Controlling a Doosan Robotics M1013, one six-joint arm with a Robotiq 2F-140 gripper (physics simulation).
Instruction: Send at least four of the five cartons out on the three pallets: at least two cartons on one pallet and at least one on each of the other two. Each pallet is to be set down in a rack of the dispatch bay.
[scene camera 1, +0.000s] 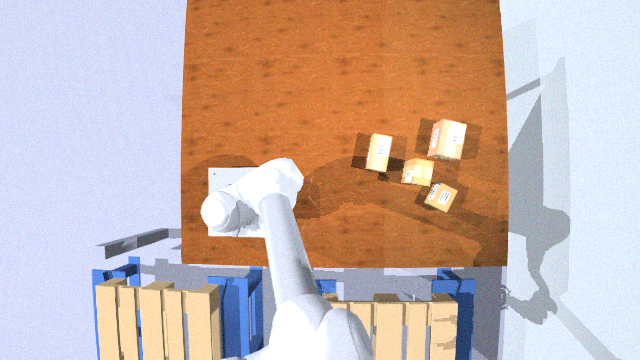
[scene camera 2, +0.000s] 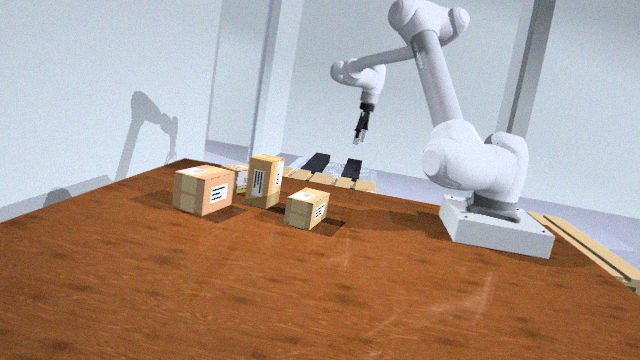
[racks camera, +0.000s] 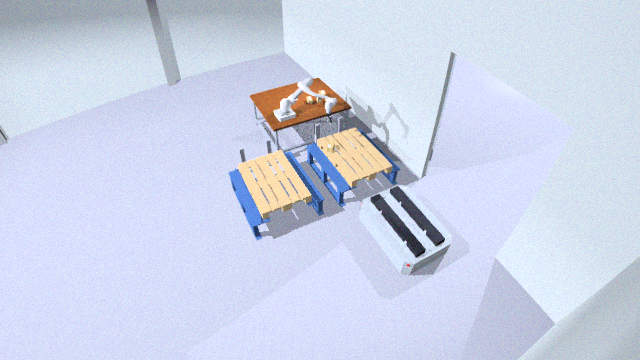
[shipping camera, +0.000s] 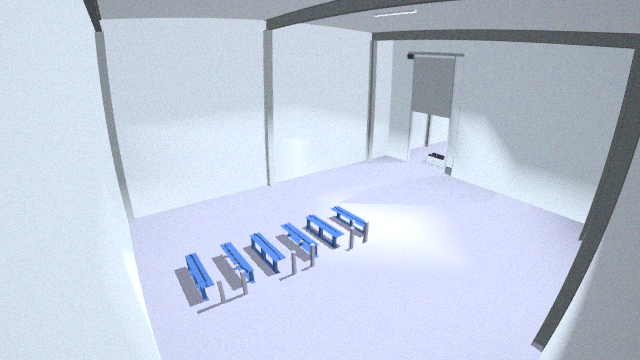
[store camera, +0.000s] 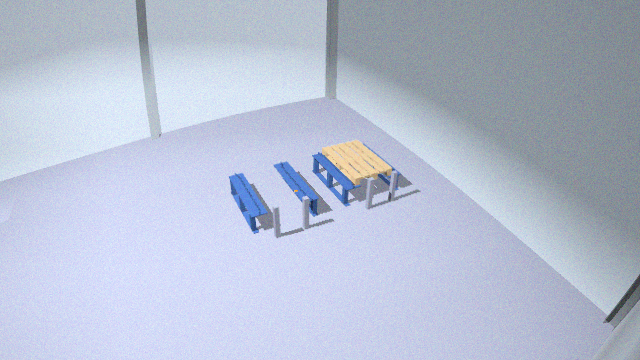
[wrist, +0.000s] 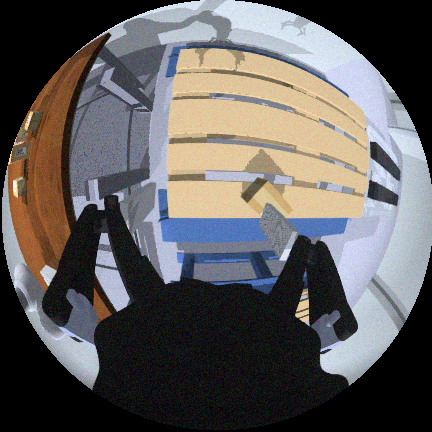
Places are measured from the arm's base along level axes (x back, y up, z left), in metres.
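Pixels of known places: gripper, between the fingertips: (scene camera 2: 358, 143) (racks camera: 329, 122) (wrist: 209, 203); arm's base, origin of its link: (scene camera 2: 491, 211) (racks camera: 285, 112).
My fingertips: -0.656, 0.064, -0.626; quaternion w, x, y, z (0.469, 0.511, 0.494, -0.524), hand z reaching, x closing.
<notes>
Ahead of a thing's pixels: the offset from my fingertips to its top centre, as dx, dy, dz. Level surfaces: height alone.
Four cartons stand on the table: a large pinkish one @[-0.182, -0.038, +1.108] (scene camera 1: 448, 140) (scene camera 2: 203, 192), a tall one @[-0.069, +0.009, +0.936] (scene camera 1: 417, 172) (scene camera 2: 265, 181), a small one @[+0.107, -0.063, +0.990] (scene camera 1: 379, 152) (scene camera 2: 307, 208) and one behind them @[-0.210, -0.063, +0.855] (scene camera 1: 441, 197) (scene camera 2: 241, 179). A fifth carton @[+0.041, -0.299, -0.235] (racks camera: 330, 148) (wrist: 255, 191) rests on the right pallet (racks camera: 360, 155) (wrist: 225, 120), near its edge beside the blue rail. My gripper (scene camera 2: 359, 137) (racks camera: 329, 119) (wrist: 209, 203) is open and empty above that pallet; one finger partly hides the carton in the wrist view. The left pallet (racks camera: 275, 180) and the store pallet (store camera: 357, 160) carry no carton. Blue dispatch racks (shipping camera: 267, 250) hold no pallets.
A white mobile carrier (racks camera: 382, 235) (shipping camera: 436, 161) with two black bars stands in front of the right pallet's rack. Grey posts (shipping camera: 294, 262) stand by the dispatch racks. A grey shutter (shipping camera: 432, 86) hangs partway down the doorway. The table @[dy -0.144] (scene camera 1: 345, 60) lies beside the pallets.
</notes>
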